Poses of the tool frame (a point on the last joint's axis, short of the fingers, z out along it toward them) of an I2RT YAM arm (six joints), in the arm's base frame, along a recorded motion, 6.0 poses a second.
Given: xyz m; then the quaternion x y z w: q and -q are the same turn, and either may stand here.
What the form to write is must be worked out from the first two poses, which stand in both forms.
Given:
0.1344 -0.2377 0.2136 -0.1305 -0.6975 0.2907 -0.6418
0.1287 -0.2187 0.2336 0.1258 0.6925 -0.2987 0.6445
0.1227 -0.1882 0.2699 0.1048 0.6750 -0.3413 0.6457
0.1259 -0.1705 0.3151 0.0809 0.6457 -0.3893 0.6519
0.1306 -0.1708 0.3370 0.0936 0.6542 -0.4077 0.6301
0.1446 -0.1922 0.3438 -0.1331 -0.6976 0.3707 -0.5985
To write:
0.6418 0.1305 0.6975 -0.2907 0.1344 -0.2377 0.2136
0.6445 0.1258 0.6925 -0.2987 0.1287 -0.2187 0.2336
0.6457 0.1048 0.6750 -0.3413 0.1227 -0.1882 0.2699
0.6519 0.0809 0.6457 -0.3893 0.1259 -0.1705 0.3151
0.6301 0.0936 0.6542 -0.4077 0.1306 -0.1708 0.3370
0.5985 0.1331 0.6976 -0.3707 0.1446 -0.1922 0.3438

